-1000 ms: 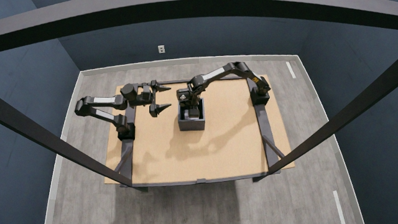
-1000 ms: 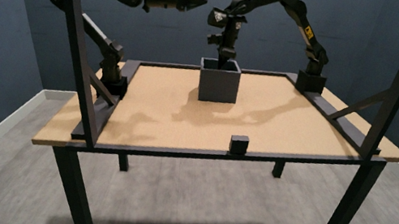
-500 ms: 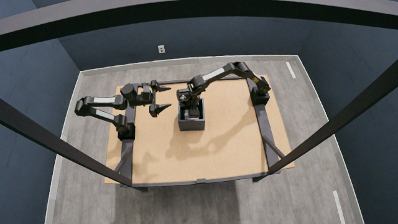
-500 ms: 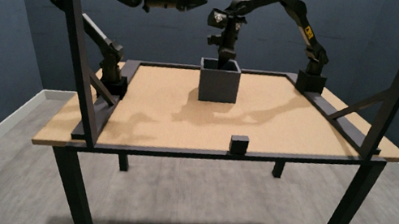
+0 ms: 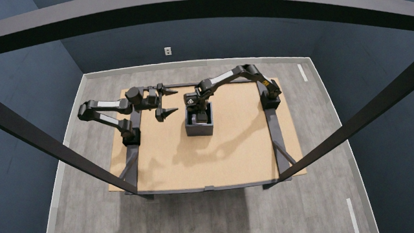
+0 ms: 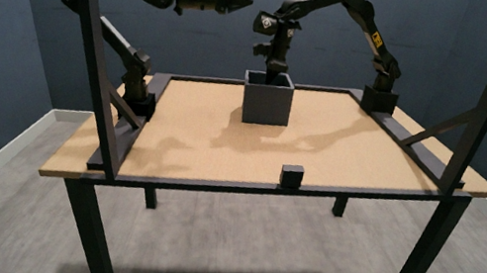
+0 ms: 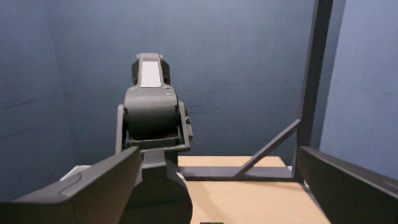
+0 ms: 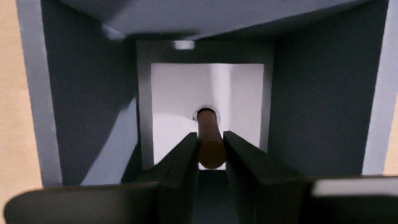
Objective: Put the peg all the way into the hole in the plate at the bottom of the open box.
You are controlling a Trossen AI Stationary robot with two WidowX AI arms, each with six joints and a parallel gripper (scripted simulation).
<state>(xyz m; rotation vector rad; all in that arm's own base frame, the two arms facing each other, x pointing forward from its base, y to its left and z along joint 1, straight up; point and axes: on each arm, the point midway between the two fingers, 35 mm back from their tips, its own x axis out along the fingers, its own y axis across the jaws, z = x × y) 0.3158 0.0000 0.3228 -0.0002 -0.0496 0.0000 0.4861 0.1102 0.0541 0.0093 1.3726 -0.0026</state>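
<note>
Now: the dark brown peg 60 mm below my right hand. Also, from my right hand: light plate (110 mm below).
</note>
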